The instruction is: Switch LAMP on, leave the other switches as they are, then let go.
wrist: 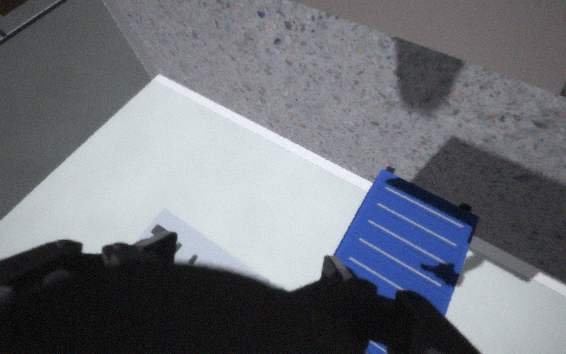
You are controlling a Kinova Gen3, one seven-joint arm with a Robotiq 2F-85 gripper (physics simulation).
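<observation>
My gripper (249,260) is open, with its two fingertips wide apart at the lower edge of the wrist view and nothing between them. Its dark body covers the bottom of the view. A pale lavender panel (202,250) lies on the white surface below and partly behind the left fingertip. A small dark piece (193,259) shows at the panel, too small to identify. No LAMP label or readable switch shows, so the switch's position cannot be told.
A blue block with white lines (407,232) stands at the right, partly behind the right finger. The white table top (200,150) ends at a straight edge, with speckled floor (300,85) beyond. A grey-green surface (60,100) is at the upper left.
</observation>
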